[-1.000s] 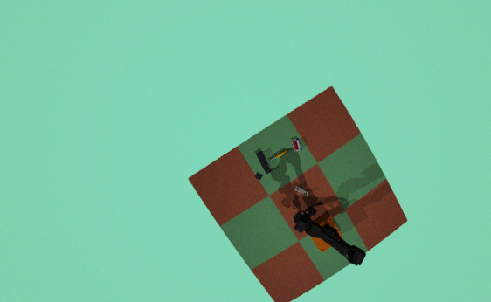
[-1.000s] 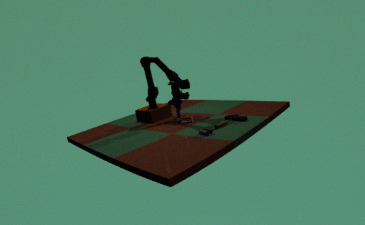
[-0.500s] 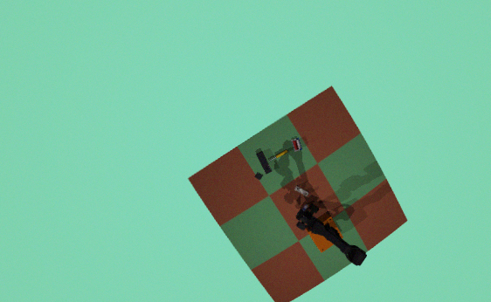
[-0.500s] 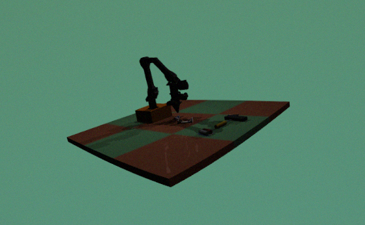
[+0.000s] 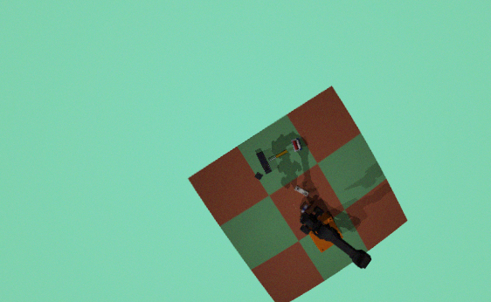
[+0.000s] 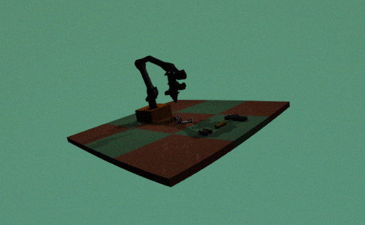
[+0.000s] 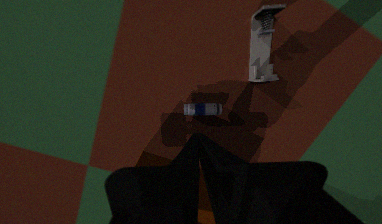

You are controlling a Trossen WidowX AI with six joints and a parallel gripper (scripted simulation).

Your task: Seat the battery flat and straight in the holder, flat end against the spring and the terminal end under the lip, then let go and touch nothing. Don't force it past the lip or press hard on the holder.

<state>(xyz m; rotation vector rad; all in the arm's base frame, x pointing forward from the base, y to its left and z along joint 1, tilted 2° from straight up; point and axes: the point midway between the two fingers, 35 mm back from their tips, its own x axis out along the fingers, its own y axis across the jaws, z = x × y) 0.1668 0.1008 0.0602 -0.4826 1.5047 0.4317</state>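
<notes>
Now: gripper tip 10 mm short of the silver battery, 20 mm to the left of it and 100 mm above it. Round my gripper tip: white box: 470 mm ahead, 140 mm to the right, 110 mm below; then dark bar: 440 mm ahead, 140 mm to the left, 100 mm below; then black block: 360 mm ahead, 210 mm to the left, 110 mm below.
</notes>
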